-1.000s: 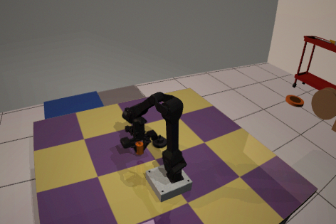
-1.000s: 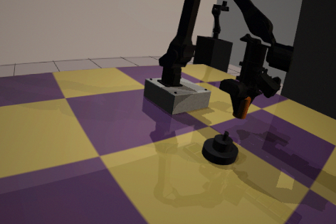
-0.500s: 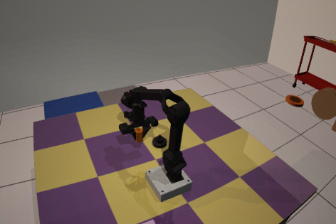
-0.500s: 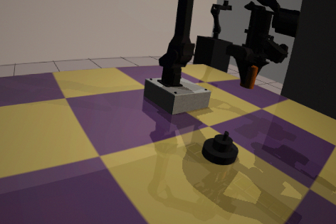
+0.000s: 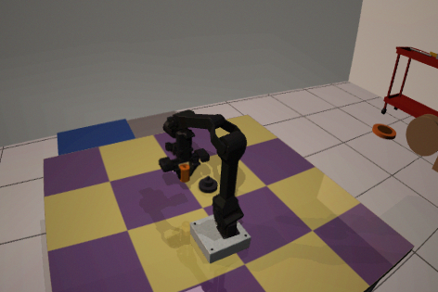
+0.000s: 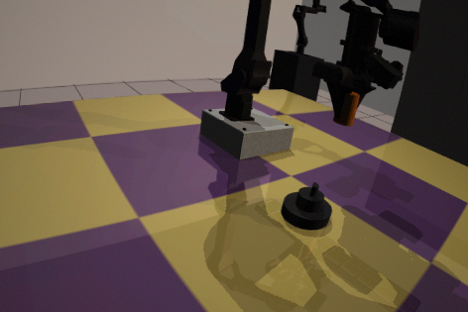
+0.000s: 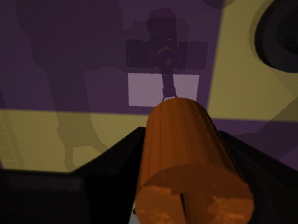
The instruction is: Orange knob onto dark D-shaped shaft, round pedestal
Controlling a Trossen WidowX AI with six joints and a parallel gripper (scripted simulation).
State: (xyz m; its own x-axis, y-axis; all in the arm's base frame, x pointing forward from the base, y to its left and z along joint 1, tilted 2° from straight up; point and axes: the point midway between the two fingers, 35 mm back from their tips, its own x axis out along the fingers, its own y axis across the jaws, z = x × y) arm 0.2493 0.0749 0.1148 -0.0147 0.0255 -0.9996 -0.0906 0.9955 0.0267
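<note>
The dark round pedestal is 70 mm ahead of my gripper tip, 130 mm to the right of it and 110 mm below it. The rest, counted from my gripper tip: orange knob: 20 mm above.
</note>
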